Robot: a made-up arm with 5 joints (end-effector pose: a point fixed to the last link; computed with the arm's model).
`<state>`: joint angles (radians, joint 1 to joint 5).
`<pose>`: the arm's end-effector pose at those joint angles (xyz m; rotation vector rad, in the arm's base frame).
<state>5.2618 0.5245 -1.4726 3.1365 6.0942</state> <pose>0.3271 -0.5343 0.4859 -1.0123 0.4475 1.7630</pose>
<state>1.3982 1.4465 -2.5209 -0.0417 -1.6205</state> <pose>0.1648 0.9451 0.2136 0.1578 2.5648 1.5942</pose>
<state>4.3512 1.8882 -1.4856 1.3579 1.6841</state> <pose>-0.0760 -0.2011 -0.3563 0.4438 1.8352 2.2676</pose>
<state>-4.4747 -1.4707 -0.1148 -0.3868 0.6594</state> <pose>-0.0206 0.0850 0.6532 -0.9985 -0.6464 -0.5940</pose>
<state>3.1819 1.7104 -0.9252 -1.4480 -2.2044</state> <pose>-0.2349 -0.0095 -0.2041 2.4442 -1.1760 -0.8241</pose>
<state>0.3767 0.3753 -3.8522 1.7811 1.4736</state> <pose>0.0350 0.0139 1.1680 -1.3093 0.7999 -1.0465</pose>
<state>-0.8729 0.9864 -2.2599 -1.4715 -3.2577</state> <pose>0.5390 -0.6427 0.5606 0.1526 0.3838 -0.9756</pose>
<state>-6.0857 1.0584 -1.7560 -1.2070 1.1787</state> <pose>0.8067 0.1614 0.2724 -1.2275 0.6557 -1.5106</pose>
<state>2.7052 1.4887 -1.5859 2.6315 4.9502</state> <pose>-0.4454 0.2077 -0.1156 -0.2999 0.6235 -1.7084</pose>
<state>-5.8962 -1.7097 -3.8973 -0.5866 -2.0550</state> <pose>-0.5428 -0.2212 -0.1228 -1.0535 -2.8877 0.0926</pose>
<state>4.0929 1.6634 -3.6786 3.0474 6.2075</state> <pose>-0.4347 -0.6095 0.4440 -1.0578 1.8757 0.5180</pose>
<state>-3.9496 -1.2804 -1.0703 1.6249 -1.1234</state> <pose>0.0304 -0.0318 0.9252 0.4100 -2.5782 -0.8153</pose>
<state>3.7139 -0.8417 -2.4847 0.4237 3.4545</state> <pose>0.4040 0.2603 1.1945 0.2955 0.0385 -2.2434</pose>
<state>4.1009 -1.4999 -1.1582 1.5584 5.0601</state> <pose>0.1201 0.1712 0.9270 1.8151 -0.9440 -0.1649</pose>
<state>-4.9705 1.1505 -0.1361 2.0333 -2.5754</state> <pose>0.0059 0.0224 0.1797 0.0398 -0.1017 1.8773</pose>
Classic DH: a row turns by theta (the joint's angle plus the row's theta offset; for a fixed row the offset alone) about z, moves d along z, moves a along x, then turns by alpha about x. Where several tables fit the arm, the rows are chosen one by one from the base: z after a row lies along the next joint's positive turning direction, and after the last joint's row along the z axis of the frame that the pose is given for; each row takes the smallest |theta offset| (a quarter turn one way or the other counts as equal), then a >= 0, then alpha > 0; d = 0 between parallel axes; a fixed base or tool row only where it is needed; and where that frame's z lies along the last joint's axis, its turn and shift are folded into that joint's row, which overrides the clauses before.
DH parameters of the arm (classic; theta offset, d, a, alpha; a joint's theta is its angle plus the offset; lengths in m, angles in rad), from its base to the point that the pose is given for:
joint 1: 0 0.3493 0 -1.5708
joint 2: -1.385 0 0.4265 0
joint 3: -0.4082 0 -0.4692 0
joint 4: -1.3484 0 -0.0517 1.5708
joint 5: 3.1416 0.066 0 0

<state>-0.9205 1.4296 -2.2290 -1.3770 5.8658</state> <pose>0.5153 -0.6774 0.1655 1.0642 -0.2735 1.6453</pose>
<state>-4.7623 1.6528 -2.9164 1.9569 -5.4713</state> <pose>0.0437 0.8753 0.1129 2.3271 0.8613 -0.3527</pose>
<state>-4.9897 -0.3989 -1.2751 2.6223 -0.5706</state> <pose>0.0906 0.3182 0.8358 1.5142 2.0390 -1.2192</pose>
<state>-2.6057 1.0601 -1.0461 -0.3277 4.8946</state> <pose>-0.4908 -0.2915 -0.0204 2.3384 -1.6294 -0.1864</pose>
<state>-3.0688 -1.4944 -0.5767 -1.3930 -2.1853</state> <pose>0.1296 0.0095 0.8164 -0.3532 0.1670 -2.0909</pose>
